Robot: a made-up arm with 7 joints.
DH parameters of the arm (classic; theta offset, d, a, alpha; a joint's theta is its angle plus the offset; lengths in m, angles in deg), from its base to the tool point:
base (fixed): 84.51 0 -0.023 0
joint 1: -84.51 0.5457 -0.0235 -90
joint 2: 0 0.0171 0.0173 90
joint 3: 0 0.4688 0.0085 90
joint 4: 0 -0.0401 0.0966 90
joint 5: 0 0.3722 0.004 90
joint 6: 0 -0.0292 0.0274 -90
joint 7: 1.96 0 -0.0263 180
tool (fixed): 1.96 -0.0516 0 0
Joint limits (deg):
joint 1: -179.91..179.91
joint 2: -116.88..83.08
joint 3: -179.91..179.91
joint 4: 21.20..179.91
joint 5: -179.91..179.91
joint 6: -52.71..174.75
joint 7: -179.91..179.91
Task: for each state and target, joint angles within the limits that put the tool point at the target. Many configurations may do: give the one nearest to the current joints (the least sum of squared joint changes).
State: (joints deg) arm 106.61 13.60 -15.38 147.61 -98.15 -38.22 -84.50
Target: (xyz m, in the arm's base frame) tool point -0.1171 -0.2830 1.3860
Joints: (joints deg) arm 97.45 -10.97 -15.21 175.68 -98.38 -47.43 -88.02
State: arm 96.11 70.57 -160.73 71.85 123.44 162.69 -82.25
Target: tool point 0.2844 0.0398 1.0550
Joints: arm 71.61 44.57 -149.68 79.62 127.88 154.89 -85.41
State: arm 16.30 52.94 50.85 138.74 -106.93 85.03 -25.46
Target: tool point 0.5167 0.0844 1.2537
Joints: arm 4.49 35.82 51.08 153.98 -112.43 63.82 -37.17
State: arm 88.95 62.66 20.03 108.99 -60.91 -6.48 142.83
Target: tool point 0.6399 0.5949 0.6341
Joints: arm 36.63 75.16 11.75 144.51 -53.57 8.80 150.84
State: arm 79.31 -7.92 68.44 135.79 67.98 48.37 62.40
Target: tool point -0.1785 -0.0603 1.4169
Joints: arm 82.65 -3.05 68.43 150.99 67.58 51.48 60.08
